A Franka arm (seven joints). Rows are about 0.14 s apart.
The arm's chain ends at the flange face. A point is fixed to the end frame.
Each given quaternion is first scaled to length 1.
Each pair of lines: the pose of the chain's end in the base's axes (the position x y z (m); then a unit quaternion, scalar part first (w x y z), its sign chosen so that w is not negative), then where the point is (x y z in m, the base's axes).
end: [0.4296 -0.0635 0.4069 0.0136 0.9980 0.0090 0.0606]
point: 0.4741 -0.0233 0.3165
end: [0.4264 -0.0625 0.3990 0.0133 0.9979 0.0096 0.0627]
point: 0.4712 -0.0222 0.3089
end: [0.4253 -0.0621 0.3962 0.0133 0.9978 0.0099 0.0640]
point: 0.4703 -0.0218 0.3062
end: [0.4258 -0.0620 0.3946 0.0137 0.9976 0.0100 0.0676]
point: 0.4714 -0.0217 0.3049
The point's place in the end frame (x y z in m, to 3 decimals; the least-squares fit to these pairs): 0.034 -0.042 0.094
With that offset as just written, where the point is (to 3 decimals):
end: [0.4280 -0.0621 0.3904 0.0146 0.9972 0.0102 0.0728]
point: 0.475 -0.022 0.301
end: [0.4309 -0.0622 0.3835 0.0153 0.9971 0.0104 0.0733]
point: 0.478 -0.022 0.294
